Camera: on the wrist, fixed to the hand. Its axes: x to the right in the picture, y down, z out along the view.
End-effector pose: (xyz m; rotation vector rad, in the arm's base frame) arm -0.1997 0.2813 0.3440 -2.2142 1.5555 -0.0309
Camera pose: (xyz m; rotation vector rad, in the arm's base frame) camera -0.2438 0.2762 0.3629 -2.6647 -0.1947 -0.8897
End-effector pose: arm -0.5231 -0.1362 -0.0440 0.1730 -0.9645 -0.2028
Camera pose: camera -0.5037 -0.0977 -0.0656 1.0549 -0.4211 -1.3176
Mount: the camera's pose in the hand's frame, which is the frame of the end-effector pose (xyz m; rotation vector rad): -0.0160 0.0340 -0.0303 0.2265 0.2910 -1.4096
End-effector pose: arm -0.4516 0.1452 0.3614 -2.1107 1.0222 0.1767
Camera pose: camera -0.4926 0.1210 0.3694 -2.1765 -0.4525 -0.8946
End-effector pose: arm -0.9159 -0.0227 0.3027 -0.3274 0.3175 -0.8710
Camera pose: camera -0.9142 0.0058 0.2637 -0.1749 0.2203 -2.3355
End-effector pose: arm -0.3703 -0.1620 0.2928 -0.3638 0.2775 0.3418
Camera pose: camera -0.4036 -0.1483 0.2606 -0.3085 0.2797 -1.1271
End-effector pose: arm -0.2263 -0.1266 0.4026 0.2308 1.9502 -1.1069
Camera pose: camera -0.2165 -0.0794 0.4010 0.9903 -1.9568 2.0232
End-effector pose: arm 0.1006 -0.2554 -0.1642 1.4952 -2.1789 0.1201
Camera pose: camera 0.0850 -0.2180 -0.1380 2.5520 -0.5568 0.0816
